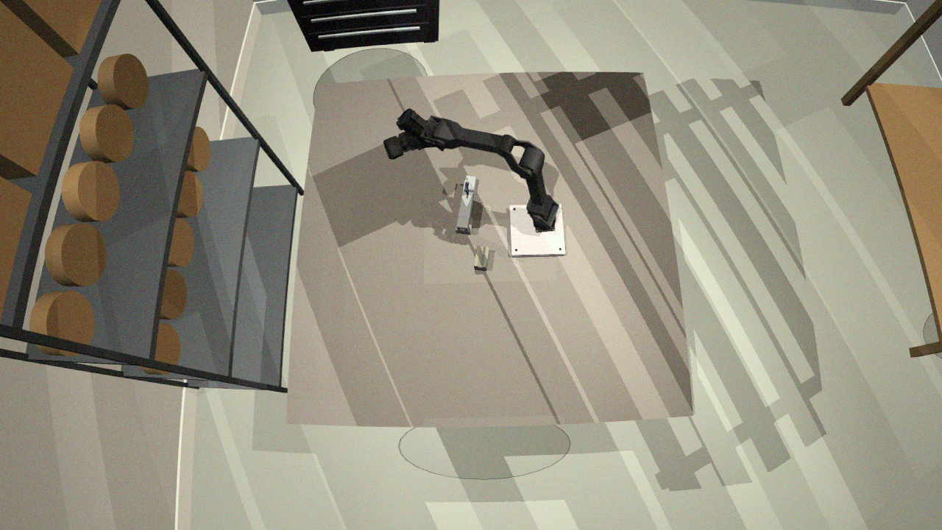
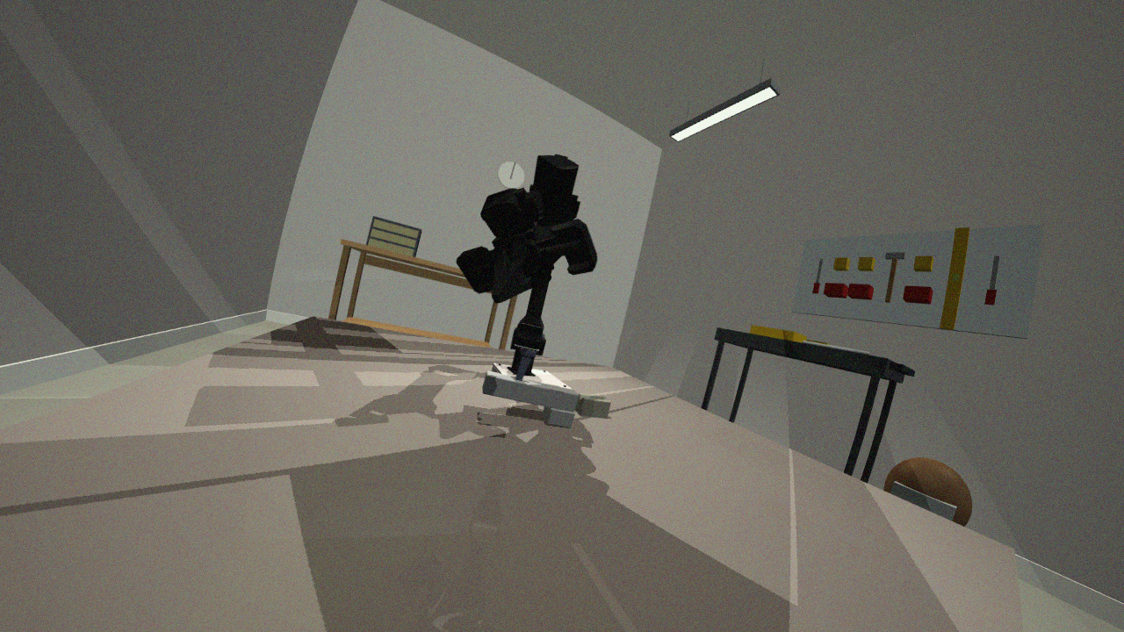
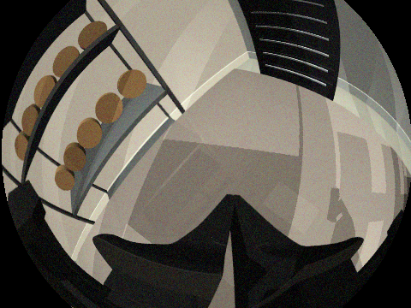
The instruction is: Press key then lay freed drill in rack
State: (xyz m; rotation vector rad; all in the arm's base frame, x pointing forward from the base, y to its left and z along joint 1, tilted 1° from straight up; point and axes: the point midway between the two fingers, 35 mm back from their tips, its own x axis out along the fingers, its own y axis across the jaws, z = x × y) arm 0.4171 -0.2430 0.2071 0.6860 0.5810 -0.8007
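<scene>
The blue key lies 19 cm behind my gripper tip, 15 cm to the left of it and 12 cm below it. The rest, counted from my gripper tip: dark grey rack (36 cm to the left, 22 cm behind, 20 cm below); then drill (19 cm to the left, 18 cm behind, 16 cm below).
</scene>
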